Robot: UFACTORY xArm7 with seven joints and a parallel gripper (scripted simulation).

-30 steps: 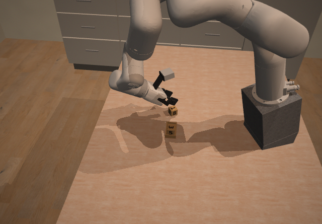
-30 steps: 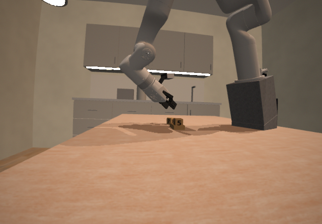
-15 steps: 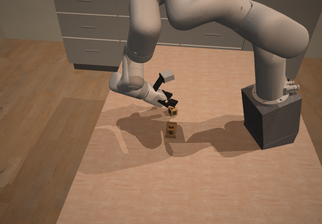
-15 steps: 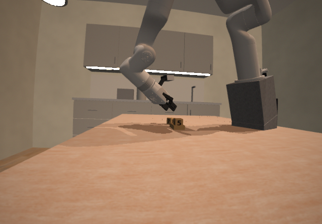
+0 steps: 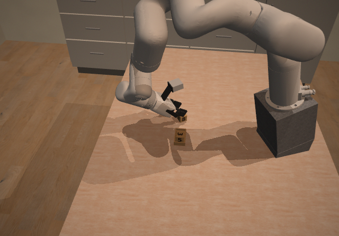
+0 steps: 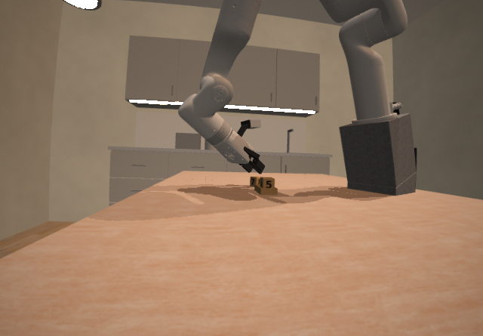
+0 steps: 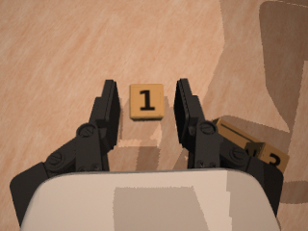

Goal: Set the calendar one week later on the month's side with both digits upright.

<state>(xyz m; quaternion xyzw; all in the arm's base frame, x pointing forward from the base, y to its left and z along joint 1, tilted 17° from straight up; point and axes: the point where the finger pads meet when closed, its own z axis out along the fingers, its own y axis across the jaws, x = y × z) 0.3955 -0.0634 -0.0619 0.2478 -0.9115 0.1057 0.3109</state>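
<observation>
Right now the wooden cube is 1 cm behind my hand, 1 cm to the right of it and 5 cm below it.
</observation>
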